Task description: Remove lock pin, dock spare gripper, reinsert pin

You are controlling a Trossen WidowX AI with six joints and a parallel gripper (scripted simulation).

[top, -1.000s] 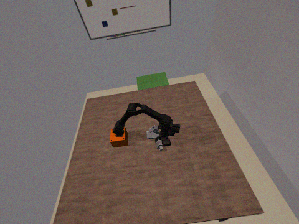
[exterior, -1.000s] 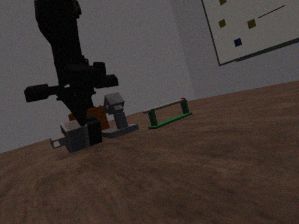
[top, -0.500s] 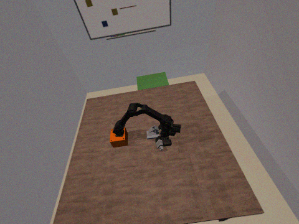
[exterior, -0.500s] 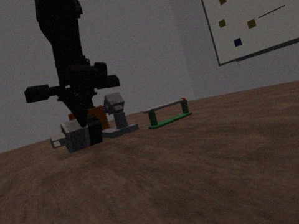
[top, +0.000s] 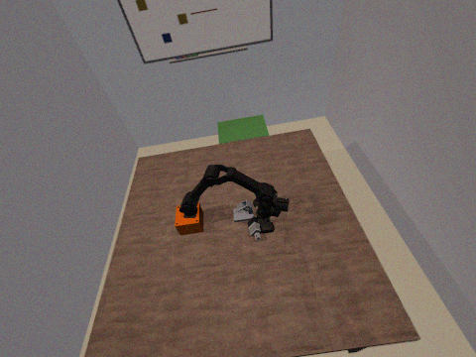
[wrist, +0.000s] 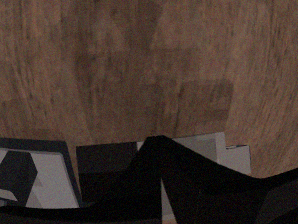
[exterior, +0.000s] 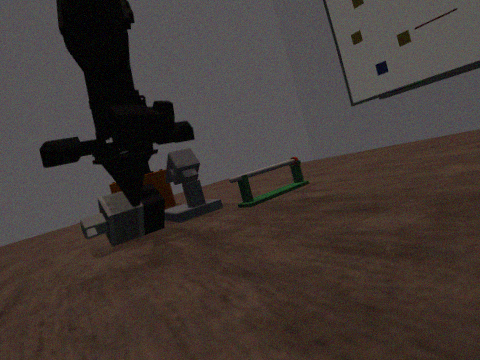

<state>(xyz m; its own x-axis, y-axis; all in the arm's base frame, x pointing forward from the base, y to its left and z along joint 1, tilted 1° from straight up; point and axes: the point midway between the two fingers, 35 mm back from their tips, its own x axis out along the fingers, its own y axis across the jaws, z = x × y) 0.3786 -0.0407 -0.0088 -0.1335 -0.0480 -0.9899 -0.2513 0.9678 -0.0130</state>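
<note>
My gripper tip is now 3 cm past the spare gripper, 2 cm to the left of it and 1 cm above it. Round my gripper tip: grey mount (9 cm to the left, 9 cm behind, 1 cm above); green rack (22 cm to the left, 2 cm below, 1 cm behind).
</note>
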